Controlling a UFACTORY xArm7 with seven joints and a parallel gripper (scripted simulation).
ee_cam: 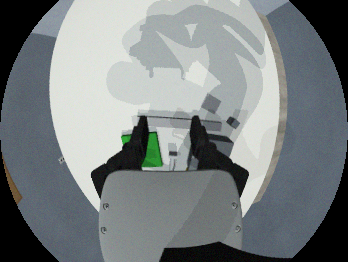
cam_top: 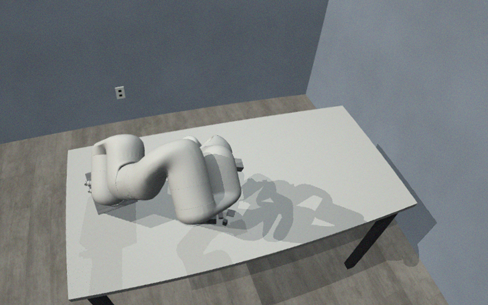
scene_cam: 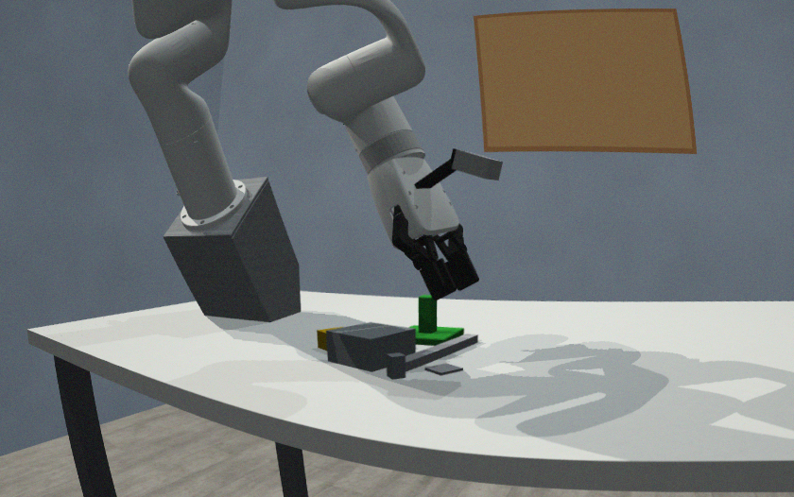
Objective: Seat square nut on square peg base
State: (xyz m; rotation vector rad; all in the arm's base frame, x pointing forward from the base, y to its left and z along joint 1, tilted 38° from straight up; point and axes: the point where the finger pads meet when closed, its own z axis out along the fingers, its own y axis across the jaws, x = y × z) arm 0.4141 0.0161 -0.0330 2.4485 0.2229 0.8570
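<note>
Now: hand 8 cm above the grey block, 7 cm to the left of it and 7 cm past it. The rest, counted from my hand: small cube: 12 cm to the right, 8 cm below, 1 cm behind; then flat tile: 9 cm below, 8 cm to the right, 3 cm ahead; then long bar: 9 cm below, 1 cm to the right, 1 cm behind.
</note>
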